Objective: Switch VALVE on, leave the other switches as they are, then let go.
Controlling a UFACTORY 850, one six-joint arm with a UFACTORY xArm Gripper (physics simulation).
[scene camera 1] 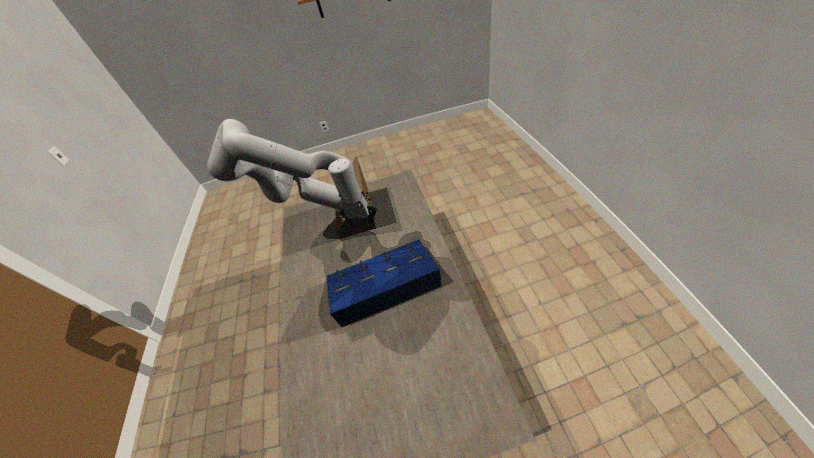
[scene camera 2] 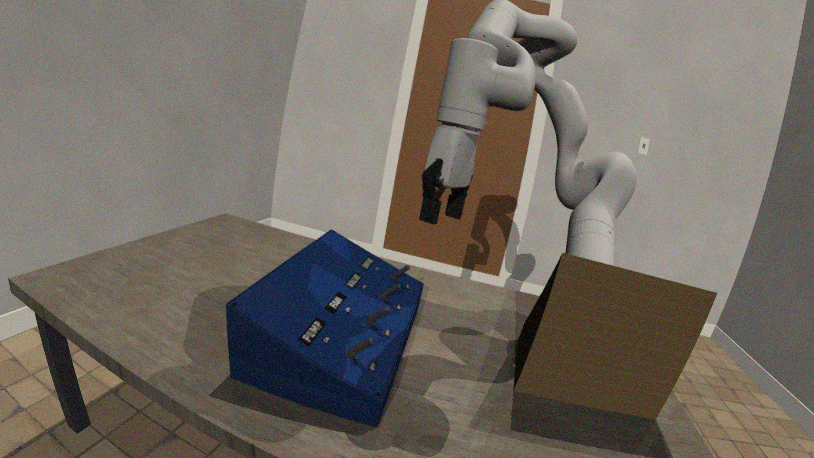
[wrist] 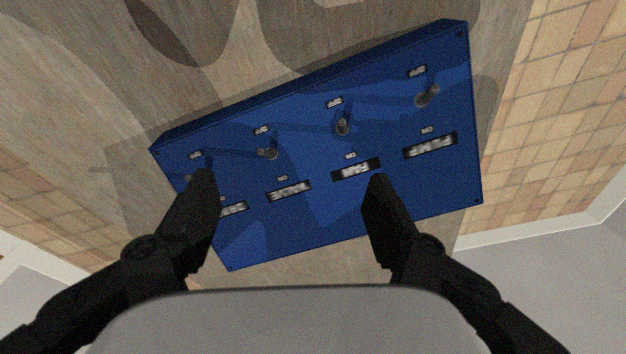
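A blue sloped panel [scene camera 1: 372,296] [scene camera 2: 278,296] [wrist: 320,200] carries switches marked PUMP, FAN, VALVE and DRIVE. The VALVE lever [scene camera 1: 363,265] [scene camera 2: 389,293] [wrist: 267,153] is second from the DRIVE end. In scene camera 2 it leans toward its OFF mark, like the PUMP lever [scene camera 2: 359,348] [wrist: 427,95], FAN lever [scene camera 2: 376,317] [wrist: 342,126] and DRIVE lever [scene camera 2: 400,273]. My gripper [scene camera 1: 357,218] [scene camera 2: 442,217] [wrist: 294,190] is open and empty, above the table on the arm's side of the panel. In the wrist view its left finger hides much of the DRIVE switch.
The panel stands on a wooden table [scene camera 1: 364,393] [scene camera 2: 142,319]. A brown box-like block [scene camera 1: 359,173] [scene camera 2: 614,341] stands near the arm's base, on the arm's side of the panel. A brown door [scene camera 1: 34,341] [scene camera 2: 409,187] is in the wall beyond the DRIVE end.
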